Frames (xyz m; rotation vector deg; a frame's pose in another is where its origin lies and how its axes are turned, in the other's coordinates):
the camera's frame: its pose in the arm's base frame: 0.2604 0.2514 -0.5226 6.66 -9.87 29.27
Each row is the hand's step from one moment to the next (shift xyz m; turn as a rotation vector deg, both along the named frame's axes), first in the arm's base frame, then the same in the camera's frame.
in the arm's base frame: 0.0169 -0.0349 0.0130 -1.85 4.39 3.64
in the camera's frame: 0.0004 -0.0377 0.0158 1.20 4.96 3.14
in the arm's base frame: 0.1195 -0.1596 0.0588 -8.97 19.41 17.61
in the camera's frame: 0.0380 -0.1934 0.0659 4.92 22.44 15.47
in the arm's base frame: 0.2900 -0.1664 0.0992 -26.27 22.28 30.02
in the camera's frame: 0.1889 -0.2810 0.0836 -6.17 34.33 29.51
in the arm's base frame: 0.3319 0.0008 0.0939 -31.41 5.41 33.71
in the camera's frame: 0.3033 -0.1573 0.0471 -17.89 22.51 36.40
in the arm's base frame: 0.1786 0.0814 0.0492 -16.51 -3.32 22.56
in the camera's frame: 0.2015 -0.0146 0.0116 -11.40 6.82 24.82
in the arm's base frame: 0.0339 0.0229 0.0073 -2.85 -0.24 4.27
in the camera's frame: 0.0414 0.0035 -0.0009 -1.74 1.49 4.60
